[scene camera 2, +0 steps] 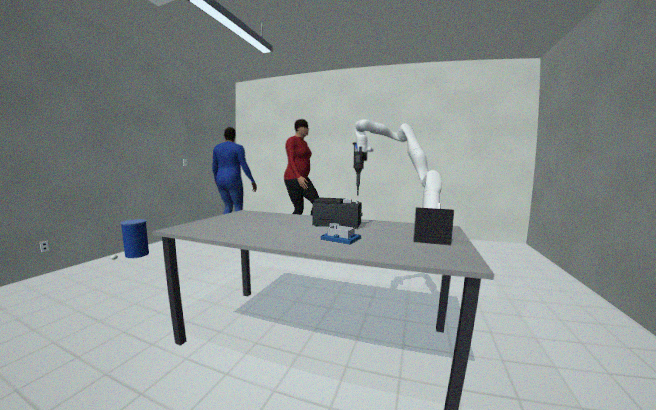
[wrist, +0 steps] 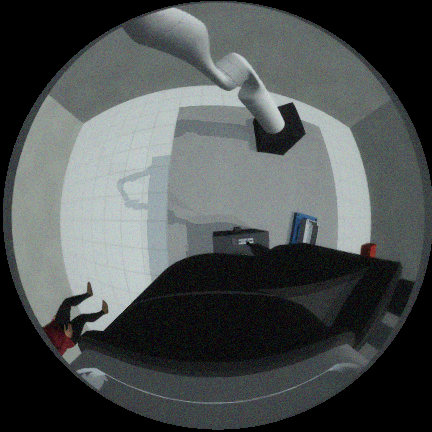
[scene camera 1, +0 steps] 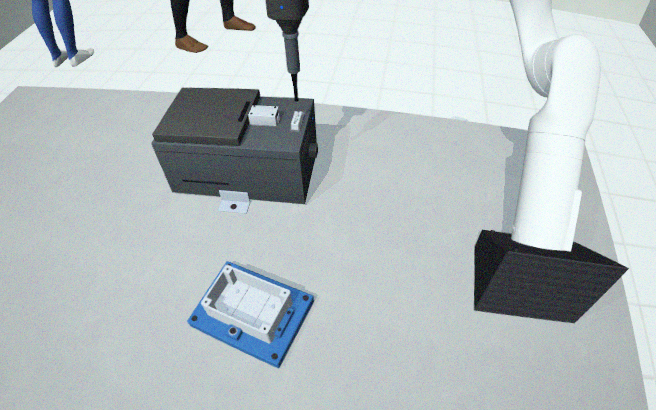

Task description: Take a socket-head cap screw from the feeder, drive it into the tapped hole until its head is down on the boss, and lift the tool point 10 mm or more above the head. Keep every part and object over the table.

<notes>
In view: a black feeder (scene camera 1: 278, 180) and a blue fixture plate (scene camera 1: 248, 344).
The black feeder is seen too in scene camera 2 (scene camera 2: 344, 214) and in the wrist view (wrist: 222, 243).
</notes>
